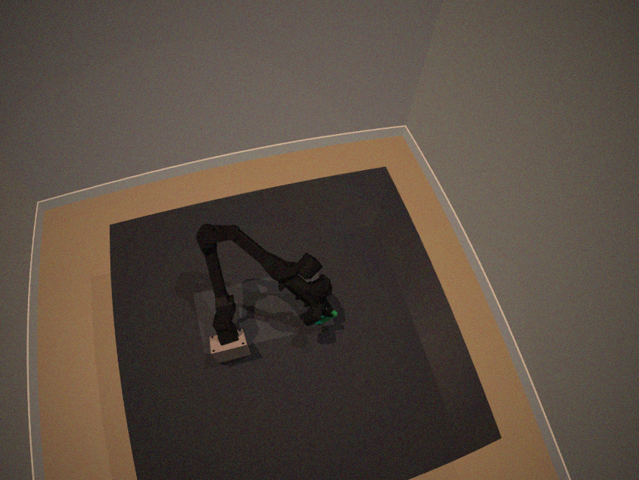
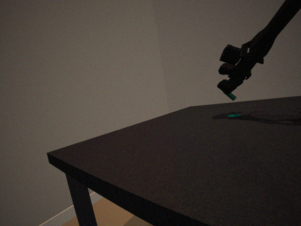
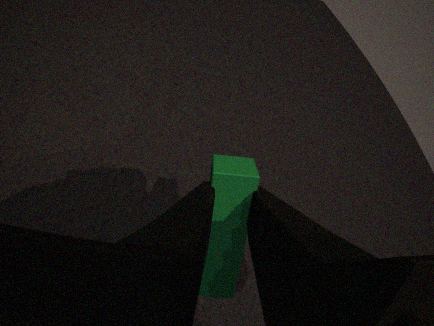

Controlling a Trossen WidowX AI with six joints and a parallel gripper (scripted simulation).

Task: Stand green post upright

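Right now my gripper tip is 110 mm above the cyan circle, 50 mm to the right of it and 20 mm past it. The rest, counted from my gripper tip: green post 20 mm below, 10 mm behind.
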